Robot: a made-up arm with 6 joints. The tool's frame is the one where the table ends. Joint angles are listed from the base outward.
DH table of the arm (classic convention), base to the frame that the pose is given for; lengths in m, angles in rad. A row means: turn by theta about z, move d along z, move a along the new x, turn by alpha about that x. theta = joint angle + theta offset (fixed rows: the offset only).
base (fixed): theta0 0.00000, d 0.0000, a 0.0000, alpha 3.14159
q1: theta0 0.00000, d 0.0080, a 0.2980, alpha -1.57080
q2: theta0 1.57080, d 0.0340, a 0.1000, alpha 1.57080
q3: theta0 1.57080, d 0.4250, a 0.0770, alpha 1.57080
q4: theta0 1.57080, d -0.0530, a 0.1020, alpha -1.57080
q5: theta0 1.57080, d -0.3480, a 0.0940, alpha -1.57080
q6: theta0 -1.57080, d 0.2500, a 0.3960, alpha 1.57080
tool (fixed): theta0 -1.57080, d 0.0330, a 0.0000, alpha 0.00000
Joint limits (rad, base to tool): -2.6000..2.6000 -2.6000..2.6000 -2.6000..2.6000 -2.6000..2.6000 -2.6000..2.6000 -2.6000..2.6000
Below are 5 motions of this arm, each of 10 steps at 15 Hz.
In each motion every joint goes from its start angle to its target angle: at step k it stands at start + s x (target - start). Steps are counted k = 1, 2, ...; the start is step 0. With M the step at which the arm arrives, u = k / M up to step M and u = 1 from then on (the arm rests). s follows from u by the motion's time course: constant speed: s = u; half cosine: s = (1 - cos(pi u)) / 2; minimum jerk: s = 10 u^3 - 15 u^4 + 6 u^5.
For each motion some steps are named. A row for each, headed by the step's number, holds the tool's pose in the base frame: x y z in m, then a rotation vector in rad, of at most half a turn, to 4 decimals.
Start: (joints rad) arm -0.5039 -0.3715 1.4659 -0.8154 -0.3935 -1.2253
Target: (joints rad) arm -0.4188 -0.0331 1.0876 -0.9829 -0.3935 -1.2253
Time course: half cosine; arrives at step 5
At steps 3, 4, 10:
3: 0.4271 0.0314 0.0883 1.8756 0.0612 -0.9583
4: 0.4201 0.0273 0.1207 1.8558 -0.0456 -0.8901
10: 0.4161 0.0262 0.1326 1.8474 -0.0888 -0.8660

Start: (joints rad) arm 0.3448 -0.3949 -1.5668 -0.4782 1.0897 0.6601
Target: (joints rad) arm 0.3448 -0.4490 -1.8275 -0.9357 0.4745 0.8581
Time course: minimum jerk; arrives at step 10
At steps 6, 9, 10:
6: 0.3578 -0.3685 -0.0619 -2.2124 0.8779 -0.8958
9: 0.3626 -0.4729 -0.0477 -2.4194 0.5658 -0.9210
10: 0.3631 -0.4757 -0.0470 -2.4250 0.5568 -0.9217

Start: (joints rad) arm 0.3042 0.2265 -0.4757 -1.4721 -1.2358 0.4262
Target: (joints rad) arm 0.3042 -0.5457 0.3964 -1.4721 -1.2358 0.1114
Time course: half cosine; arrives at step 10
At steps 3, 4, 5, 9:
3: 0.6284 -0.6267 -0.1329 -1.5678 -0.8819 -1.6621
4: 0.6293 -0.5735 -0.2258 -1.4800 -0.7402 -1.6006
5: 0.6165 -0.5051 -0.3160 -1.3827 -0.5799 -1.5457
9: 0.5255 -0.2648 -0.4883 -1.0936 -0.0747 -1.4613

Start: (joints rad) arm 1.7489 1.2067 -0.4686 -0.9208 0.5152 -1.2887
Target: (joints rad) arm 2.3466 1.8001 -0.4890 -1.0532 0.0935 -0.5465
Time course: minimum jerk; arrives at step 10
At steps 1, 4, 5, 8, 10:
1: -0.0994 0.1183 0.3858 -0.1308 -2.3276 -1.2804
4: -0.0101 0.0859 0.3216 -0.6941 -2.3317 -1.3624
5: 0.0194 0.0465 0.2942 -1.0342 -2.3165 -1.4058
8: 0.0082 -0.0502 0.2743 1.7363 2.0809 1.3482
10: -0.0004 -0.0583 0.2767 1.7766 1.9999 1.2993

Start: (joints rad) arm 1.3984 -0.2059 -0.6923 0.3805 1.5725 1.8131
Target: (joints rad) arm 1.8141 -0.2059 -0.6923 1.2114 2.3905 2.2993
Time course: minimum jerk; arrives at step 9
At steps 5, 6, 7, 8, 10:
5: -0.2993 -1.1301 0.5715 0.0070 1.6177 1.9282
6: -0.3081 -1.2432 0.4972 0.1259 1.4003 2.1636
7: -0.3126 -1.3089 0.4264 0.2080 1.2298 2.3153
8: -0.3141 -1.3355 0.3876 0.2471 1.1431 2.3839
10: -0.3143 -1.3398 0.3804 0.2540 1.1274 2.3957

